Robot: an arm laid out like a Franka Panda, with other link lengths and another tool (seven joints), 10 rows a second.
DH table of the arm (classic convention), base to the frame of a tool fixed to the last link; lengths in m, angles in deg. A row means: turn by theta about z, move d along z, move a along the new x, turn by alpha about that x. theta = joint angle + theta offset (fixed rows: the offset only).
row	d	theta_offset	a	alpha
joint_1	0.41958	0	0	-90
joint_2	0	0	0	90
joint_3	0.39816	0	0.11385	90
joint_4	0	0	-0.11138	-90
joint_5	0.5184	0	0	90
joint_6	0	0	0.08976	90
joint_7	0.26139	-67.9	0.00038	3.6
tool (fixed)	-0.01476	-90	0	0
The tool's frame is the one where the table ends.
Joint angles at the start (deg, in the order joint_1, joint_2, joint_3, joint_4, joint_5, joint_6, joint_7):
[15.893, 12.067, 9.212, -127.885, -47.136, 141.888, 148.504]
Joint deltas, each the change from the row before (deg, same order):
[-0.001, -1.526, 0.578, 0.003, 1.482, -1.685, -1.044]
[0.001, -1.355, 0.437, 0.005, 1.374, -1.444, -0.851]
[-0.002, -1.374, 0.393, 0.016, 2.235, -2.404, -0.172]
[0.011, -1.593, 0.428, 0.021, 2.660, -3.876, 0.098]
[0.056, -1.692, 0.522, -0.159, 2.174, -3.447, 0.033]
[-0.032, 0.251, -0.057, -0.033, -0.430, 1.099, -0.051]
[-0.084, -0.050, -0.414, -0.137, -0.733, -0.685, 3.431]
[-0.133, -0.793, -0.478, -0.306, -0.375, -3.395, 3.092]
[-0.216, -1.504, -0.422, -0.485, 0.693, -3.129, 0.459]
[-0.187, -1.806, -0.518, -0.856, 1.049, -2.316, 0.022]
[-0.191, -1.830, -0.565, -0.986, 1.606, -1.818, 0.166]
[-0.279, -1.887, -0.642, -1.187, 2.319, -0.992, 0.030]
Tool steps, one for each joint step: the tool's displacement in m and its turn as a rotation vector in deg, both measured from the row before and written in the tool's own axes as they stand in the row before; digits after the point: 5 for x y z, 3 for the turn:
[-0.00082, 0.00450, -0.01676, -0.043, -0.438, 0.232]
[-0.00148, 0.00391, -0.01467, 0.029, -0.351, 0.373]
[-0.00589, 0.00147, -0.01358, 0.743, -1.154, 1.760]
[-0.01188, -0.00072, -0.01456, 1.246, -2.339, 2.339]
[-0.01073, -0.00283, -0.01546, 0.997, -1.937, 1.669]
[0.00385, 0.00074, 0.00191, -0.310, 0.805, -0.391]
[-0.00816, 0.00396, 0.00382, -0.529, -1.064, 3.327]
[-0.02190, 0.00596, 0.00102, -0.382, -3.416, 3.593]
[-0.02201, 0.00730, -0.00448, 0.192, -2.742, 1.915]
[-0.02132, 0.00564, -0.00458, 0.514, -1.992, 1.698]
[-0.02004, 0.00322, -0.00356, 1.060, -1.527, 2.122]
[-0.01812, 0.00111, -0.00219, 1.768, -0.794, 2.409]

